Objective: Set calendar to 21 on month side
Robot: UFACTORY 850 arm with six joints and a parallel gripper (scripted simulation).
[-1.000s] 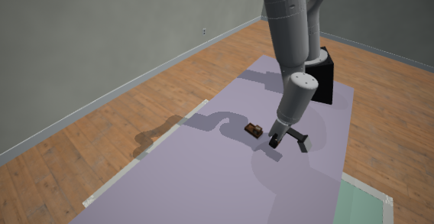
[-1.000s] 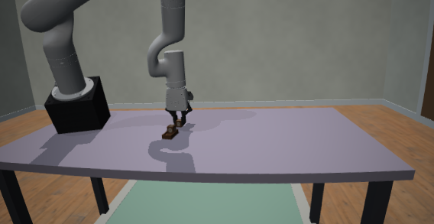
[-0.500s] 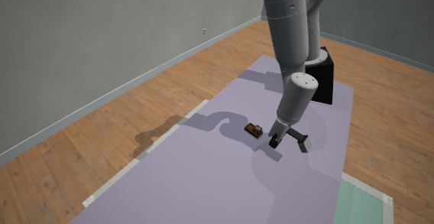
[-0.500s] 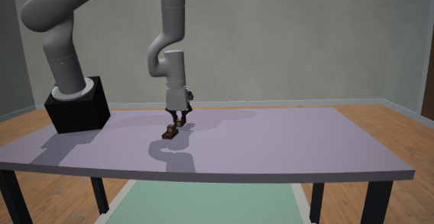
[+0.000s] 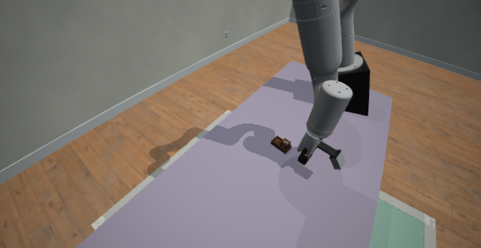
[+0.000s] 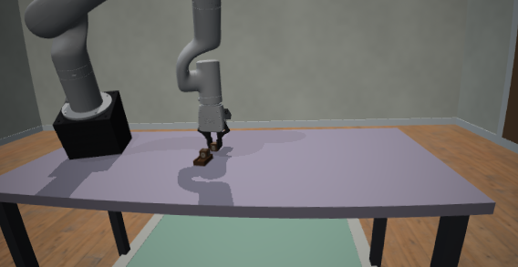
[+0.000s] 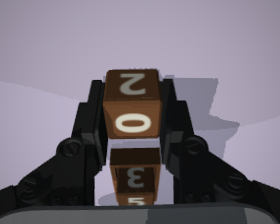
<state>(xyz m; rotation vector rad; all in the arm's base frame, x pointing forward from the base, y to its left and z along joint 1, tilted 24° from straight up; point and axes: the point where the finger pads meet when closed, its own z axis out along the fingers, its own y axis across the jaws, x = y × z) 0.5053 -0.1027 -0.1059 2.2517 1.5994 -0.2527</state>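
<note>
The brown cube is 1 cm below my hand. From my hand the other things lie so: digit cube: 3 cm behind, 8 cm to the right, 1 cm below; then brown tray: 4 cm behind, 10 cm to the right, 2 cm below.
</note>
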